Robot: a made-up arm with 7 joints.
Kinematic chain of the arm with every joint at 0, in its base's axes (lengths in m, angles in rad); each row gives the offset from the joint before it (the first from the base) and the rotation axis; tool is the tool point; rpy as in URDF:
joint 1: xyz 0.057 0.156 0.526 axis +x
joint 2: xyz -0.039 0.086 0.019 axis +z
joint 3: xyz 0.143 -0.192 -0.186 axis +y
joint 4: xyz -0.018 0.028 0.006 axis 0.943 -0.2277 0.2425
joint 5: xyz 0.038 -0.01 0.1 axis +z
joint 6: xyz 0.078 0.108 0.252 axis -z
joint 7: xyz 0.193 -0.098 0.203 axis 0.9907 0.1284 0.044
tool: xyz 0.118 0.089 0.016 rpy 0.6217 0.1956 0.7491
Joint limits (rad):
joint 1: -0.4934..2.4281
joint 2: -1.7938..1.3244
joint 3: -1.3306..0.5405
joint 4: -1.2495..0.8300
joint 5: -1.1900..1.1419
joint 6: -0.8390..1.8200
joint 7: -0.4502..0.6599
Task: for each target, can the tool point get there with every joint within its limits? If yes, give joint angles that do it. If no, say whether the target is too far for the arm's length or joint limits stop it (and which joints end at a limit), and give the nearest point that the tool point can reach.
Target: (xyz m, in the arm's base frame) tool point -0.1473 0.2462 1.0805
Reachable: yes | joints -0.1385 -1.4252 -0.5697 0.4522 -0.0537 -0.4901 0.0570
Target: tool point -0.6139 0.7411 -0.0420
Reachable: no: joint limits stop it (at a limit: joint 3, joint 4, joint 5, joint 7) | nearest point -0.5441 0.6697 0.0273 | short by 0.122 m
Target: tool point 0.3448 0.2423 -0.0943
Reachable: yes | joints 2.2005 -0.7075 0.3438 0.4052 0.1768 0.2357 0.0476
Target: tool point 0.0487 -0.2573 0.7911
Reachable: yes | joints 0.4049 0.2633 -0.7324 0.2185 0.6036 1.3243 0.0620
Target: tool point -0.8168 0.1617 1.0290
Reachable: no: joint limits stop it (at a limit: joint 2, joint 3, joint 4, joint 5, joint 7) | nearest point -0.7148 0.1608 0.9461 | short by 0.131 m
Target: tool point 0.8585 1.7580 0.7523
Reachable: no: too far | nearest point 0.5013 0.9971 0.6448 | short by 0.847 m
